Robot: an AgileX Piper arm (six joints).
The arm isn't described. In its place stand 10 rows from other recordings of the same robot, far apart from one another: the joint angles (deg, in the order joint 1, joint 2, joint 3, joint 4, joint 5, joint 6), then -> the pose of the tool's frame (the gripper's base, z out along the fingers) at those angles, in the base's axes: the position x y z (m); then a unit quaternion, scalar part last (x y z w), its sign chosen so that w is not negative.
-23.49, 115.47, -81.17, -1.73, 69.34, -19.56 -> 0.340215 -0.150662 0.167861 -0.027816 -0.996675 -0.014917 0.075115
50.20, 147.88, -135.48, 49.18, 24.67, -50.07 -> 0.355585 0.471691 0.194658 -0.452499 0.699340 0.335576 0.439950
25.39, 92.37, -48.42, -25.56, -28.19, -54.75 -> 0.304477 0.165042 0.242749 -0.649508 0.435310 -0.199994 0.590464
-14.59, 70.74, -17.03, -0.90, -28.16, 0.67 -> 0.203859 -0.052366 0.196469 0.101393 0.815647 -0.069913 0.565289
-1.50, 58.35, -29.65, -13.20, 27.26, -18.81 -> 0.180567 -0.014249 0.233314 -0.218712 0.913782 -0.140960 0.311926
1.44, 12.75, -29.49, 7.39, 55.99, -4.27 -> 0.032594 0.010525 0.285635 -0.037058 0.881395 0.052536 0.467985
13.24, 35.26, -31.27, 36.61, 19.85, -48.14 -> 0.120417 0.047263 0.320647 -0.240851 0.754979 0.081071 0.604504
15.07, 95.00, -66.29, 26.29, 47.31, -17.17 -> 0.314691 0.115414 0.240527 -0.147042 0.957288 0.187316 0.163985
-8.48, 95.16, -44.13, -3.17, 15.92, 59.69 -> 0.293130 -0.045099 0.155283 0.523662 0.816649 0.092229 0.224401
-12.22, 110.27, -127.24, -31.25, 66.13, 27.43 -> 0.400513 -0.130912 0.436515 0.296624 0.835970 -0.217302 0.407367
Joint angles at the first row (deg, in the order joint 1, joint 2, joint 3, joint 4, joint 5, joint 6):
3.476 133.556 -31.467 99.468 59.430 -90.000
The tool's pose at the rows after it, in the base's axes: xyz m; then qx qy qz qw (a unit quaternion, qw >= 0):
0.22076 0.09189 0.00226 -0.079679 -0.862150 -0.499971 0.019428
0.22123 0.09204 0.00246 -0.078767 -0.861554 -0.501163 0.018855
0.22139 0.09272 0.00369 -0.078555 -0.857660 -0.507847 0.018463
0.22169 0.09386 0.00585 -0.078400 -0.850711 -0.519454 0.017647
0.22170 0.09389 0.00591 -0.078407 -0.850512 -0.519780 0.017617
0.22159 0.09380 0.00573 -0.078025 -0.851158 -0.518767 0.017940
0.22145 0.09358 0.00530 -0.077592 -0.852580 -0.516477 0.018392
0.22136 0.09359 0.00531 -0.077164 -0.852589 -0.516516 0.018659
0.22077 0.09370 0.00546 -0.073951 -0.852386 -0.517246 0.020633
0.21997 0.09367 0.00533 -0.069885 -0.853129 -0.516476 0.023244
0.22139 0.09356 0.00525 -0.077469 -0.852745 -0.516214 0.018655
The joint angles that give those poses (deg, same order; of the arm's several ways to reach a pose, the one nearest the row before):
3.477 134.002 -32.401 100.229 61.010 -90.000
3.477 134.002 -32.503 100.165 61.147 -90.002
3.477 134.001 -32.504 100.115 62.033 -89.999
3.476 134.002 -32.505 100.061 63.586 -90.000
3.476 134.002 -32.505 100.061 63.630 -90.001
3.476 134.000 -32.502 100.012 63.489 -90.000
3.475 134.000 -32.504 99.959 63.176 -89.999
3.476 134.000 -32.502 99.902 63.176 -90.001
3.475 134.000 -32.504 99.464 63.235 -89.999
3.476 134.002 -32.505 98.919 63.084 -90.000
3.476 134.001 -32.504 99.926 63.138 -89.982

